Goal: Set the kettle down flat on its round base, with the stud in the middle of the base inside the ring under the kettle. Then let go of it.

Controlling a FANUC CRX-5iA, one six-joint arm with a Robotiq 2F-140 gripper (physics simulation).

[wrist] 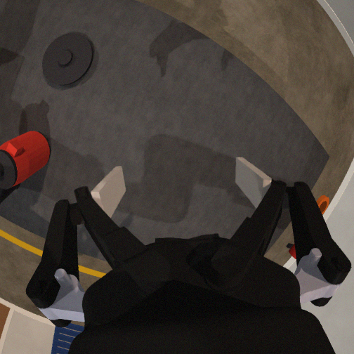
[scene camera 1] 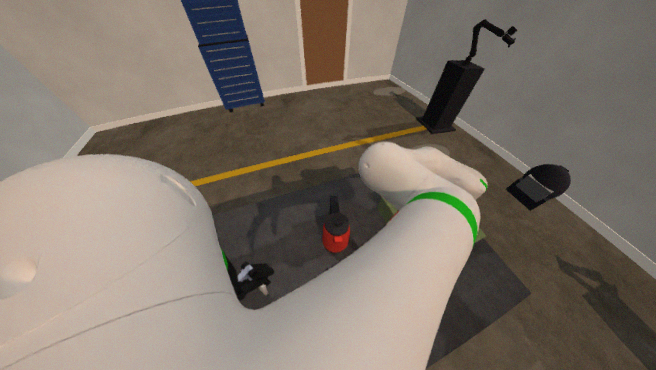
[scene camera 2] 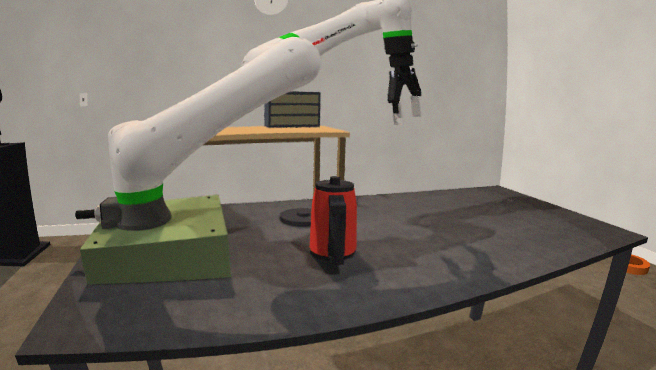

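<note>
The red kettle with black lid and black handle stands upright on the table, apart from its base. In scene camera 2 the handle faces the camera. The round dark base lies flat on the table with its stud up; in scene camera 2 the kettle partly covers it. The base does not show in scene camera 1. The ring under the kettle is hidden. My gripper is open and empty, high above the table and off to the side of the kettle, pointing down.
The dark table carries the green block under the arm's foot. The white arm passes over the table. A wooden bench with a drawer box stands behind it.
</note>
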